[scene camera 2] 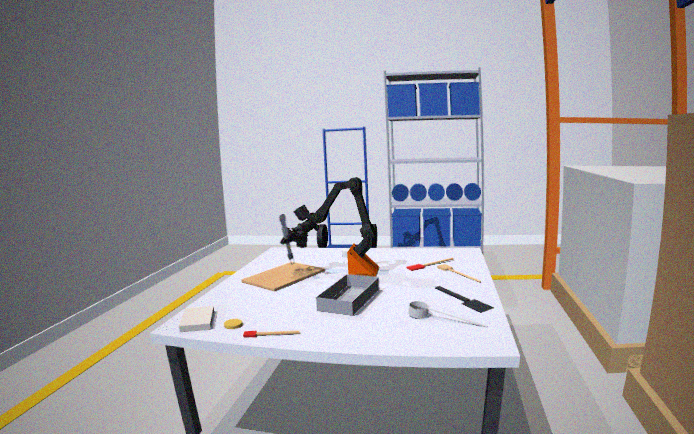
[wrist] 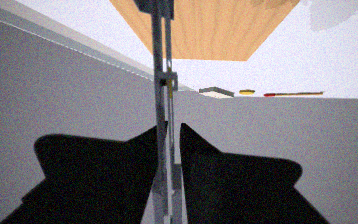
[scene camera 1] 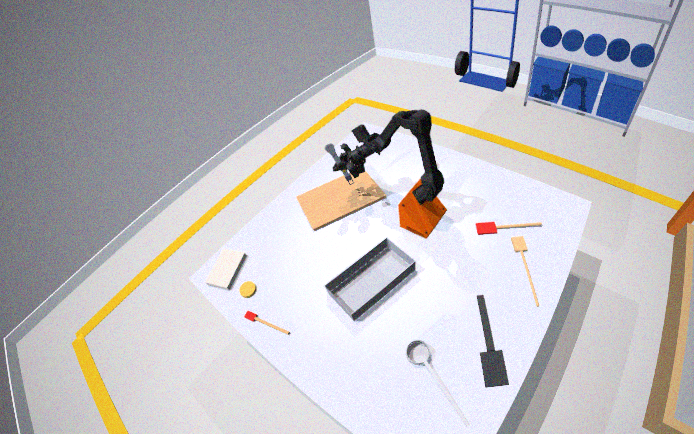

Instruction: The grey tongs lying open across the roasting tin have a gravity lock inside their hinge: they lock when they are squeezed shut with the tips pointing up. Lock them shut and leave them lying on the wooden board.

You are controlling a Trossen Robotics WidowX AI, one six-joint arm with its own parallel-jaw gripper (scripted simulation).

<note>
I see my gripper, a white block, a black spatula, a strainer, a wooden board and a grey roasting tin.
My gripper also shows in the wrist view.
</note>
